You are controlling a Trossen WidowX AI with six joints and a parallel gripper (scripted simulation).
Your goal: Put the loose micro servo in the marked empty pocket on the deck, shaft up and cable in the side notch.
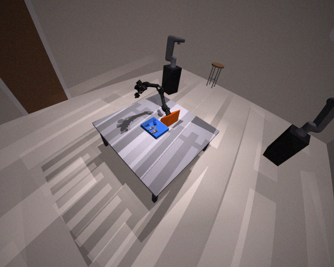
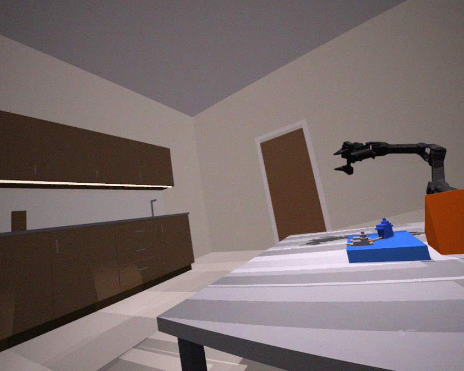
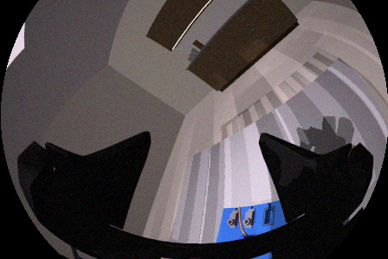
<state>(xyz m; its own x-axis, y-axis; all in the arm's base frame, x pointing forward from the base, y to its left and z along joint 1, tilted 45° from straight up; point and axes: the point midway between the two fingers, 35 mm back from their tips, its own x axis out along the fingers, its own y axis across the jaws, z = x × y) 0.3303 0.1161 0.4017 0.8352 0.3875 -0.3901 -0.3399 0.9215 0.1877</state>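
Right now the blue deck is 420 mm below my gripper tip, 200 mm to the left of it and 170 mm behind it.
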